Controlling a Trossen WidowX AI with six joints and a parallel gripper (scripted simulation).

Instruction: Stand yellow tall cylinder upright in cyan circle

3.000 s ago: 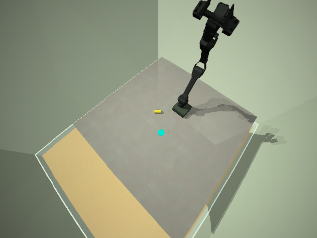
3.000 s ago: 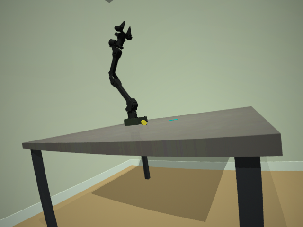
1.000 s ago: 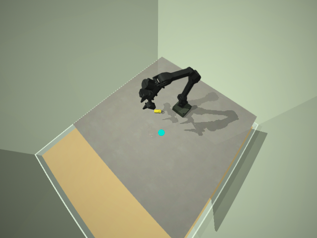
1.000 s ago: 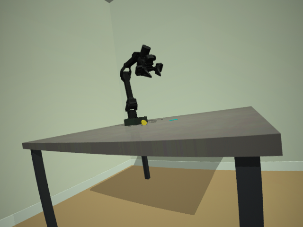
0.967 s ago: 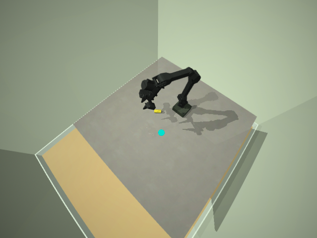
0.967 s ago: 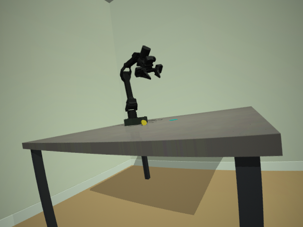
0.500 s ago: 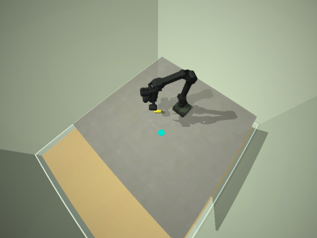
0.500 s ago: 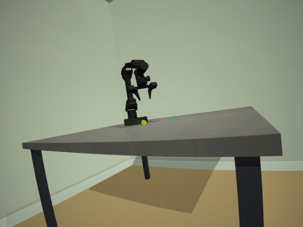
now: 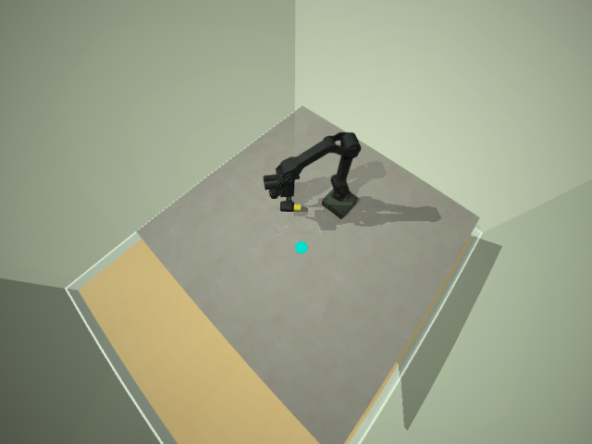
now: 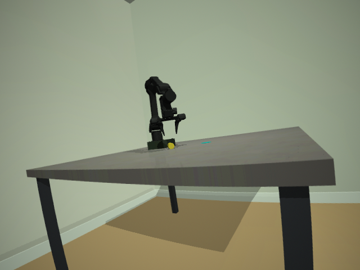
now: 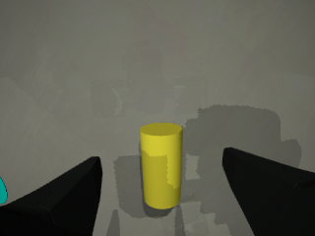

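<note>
The yellow tall cylinder is 20 mm behind my gripper tip, 30 mm to the left of it and 60 mm below it. The rest, counted from my gripper tip: cyan circle 140 mm ahead, 180 mm to the left, 70 mm below.
</note>
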